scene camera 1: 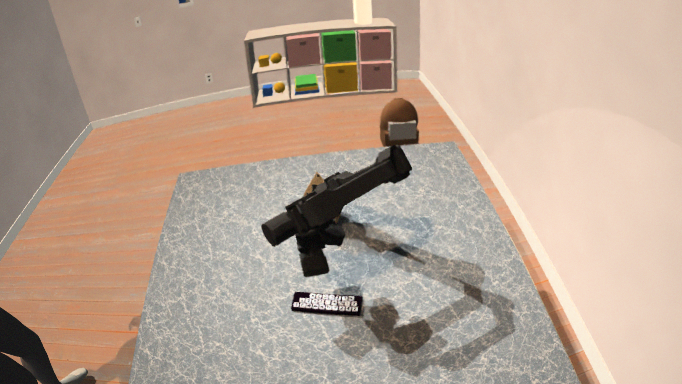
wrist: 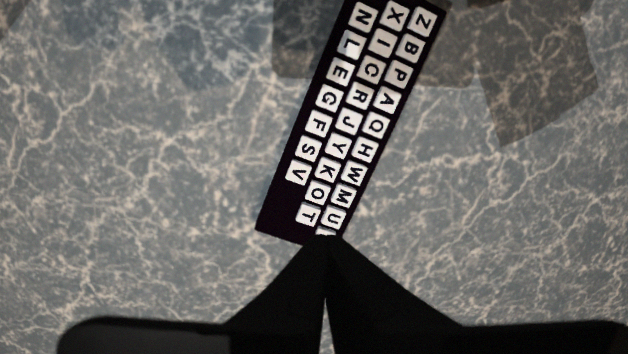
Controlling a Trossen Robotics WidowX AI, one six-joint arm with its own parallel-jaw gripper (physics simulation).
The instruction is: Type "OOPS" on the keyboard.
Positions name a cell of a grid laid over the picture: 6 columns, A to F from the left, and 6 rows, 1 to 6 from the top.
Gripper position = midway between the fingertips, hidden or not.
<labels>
My gripper shows in scene camera 1 (C5) and in the wrist view (D5).
</labels>
